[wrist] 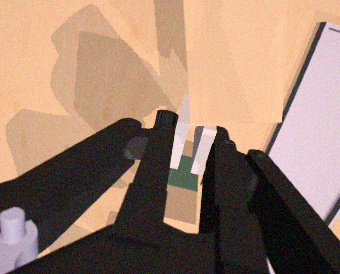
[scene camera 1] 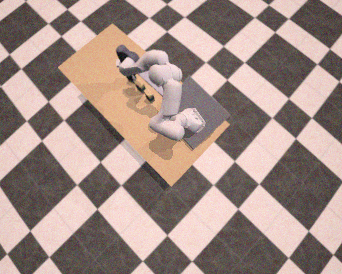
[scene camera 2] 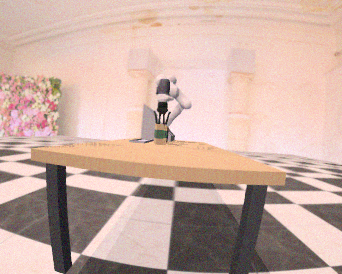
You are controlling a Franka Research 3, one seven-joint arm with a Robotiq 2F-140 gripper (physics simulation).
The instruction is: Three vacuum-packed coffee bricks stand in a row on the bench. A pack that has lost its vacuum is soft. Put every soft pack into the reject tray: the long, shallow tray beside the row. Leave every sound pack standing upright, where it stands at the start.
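My gripper (scene camera 1: 131,78) (scene camera 2: 162,121) (wrist: 193,114) points down at the end of the pack row farthest from the arm's base. Its fingers are nearly together, shut on a tan coffee pack (wrist: 182,172) with a green band; a narrow strip of it shows between the pads in the wrist view, and the fingers hide the rest. Two other packs, a middle one (scene camera 1: 140,87) and an end one (scene camera 1: 150,98), stand beside it. In scene camera 2 the front pack (scene camera 2: 160,134) stands upright below the fingertips. The pale reject tray (scene camera 1: 155,86) (scene camera 2: 141,141) (wrist: 310,110) lies beside the row.
The arm reaches over the wooden bench (scene camera 1: 95,55) (scene camera 2: 165,167) from a dark grey plate (scene camera 1: 207,100) at its base. A grey upright panel (scene camera 2: 148,121) shows behind the tray in scene camera 2. The tray's dark rim runs close on the gripper's right in the wrist view.
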